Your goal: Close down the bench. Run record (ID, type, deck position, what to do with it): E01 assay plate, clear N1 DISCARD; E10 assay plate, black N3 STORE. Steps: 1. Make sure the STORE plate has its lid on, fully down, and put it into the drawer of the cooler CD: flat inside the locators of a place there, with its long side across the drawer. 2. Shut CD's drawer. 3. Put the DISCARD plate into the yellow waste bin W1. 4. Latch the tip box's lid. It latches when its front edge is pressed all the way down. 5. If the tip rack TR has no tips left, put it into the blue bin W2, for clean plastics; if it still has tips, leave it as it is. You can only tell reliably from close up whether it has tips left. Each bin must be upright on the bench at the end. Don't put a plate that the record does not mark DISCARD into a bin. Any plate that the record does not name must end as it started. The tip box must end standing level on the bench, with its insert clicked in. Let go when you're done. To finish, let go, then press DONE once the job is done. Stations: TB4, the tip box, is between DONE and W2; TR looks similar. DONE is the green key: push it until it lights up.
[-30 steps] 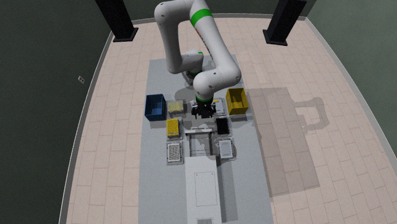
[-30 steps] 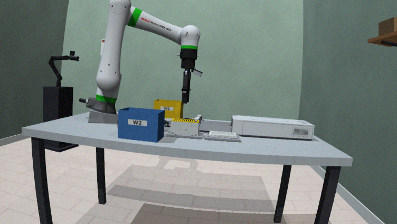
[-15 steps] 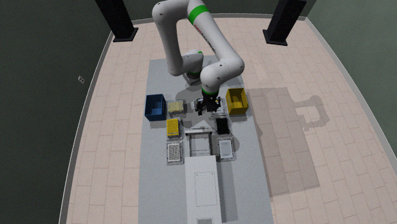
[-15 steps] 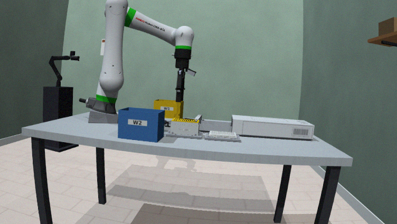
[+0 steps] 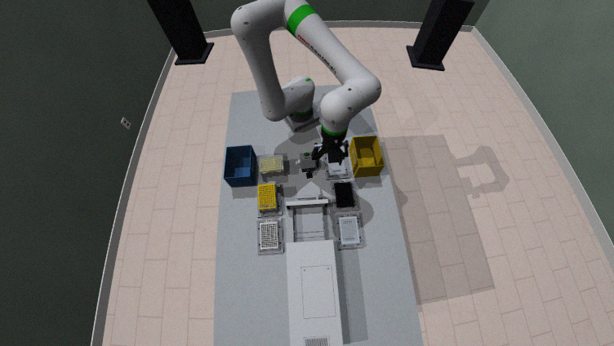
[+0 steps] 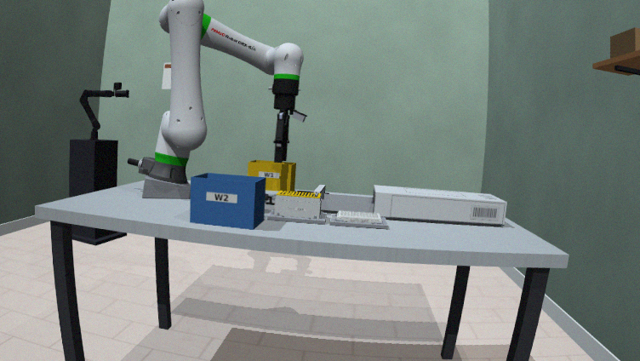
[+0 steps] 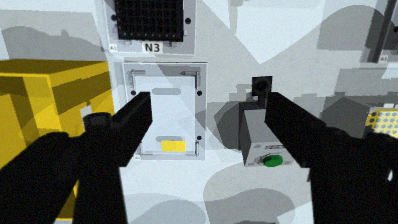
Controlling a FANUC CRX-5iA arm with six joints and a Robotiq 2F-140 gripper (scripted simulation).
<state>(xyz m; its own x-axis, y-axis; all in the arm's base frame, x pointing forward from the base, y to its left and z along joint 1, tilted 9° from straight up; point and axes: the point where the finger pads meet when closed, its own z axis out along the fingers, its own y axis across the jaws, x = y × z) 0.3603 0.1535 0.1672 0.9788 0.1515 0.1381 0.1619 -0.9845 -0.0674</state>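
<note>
My hand is 150 mm above the clear plate lid, 70 mm past it and 50 mm to the right of it. From my hand the other things lie so: yellow bin W1: 200 mm to the left, 120 mm below, 100 mm behind; green DONE key: 110 mm to the right, 100 mm below, 90 mm behind; black assay plate: 140 mm below, 100 mm ahead, 90 mm to the left.
</note>
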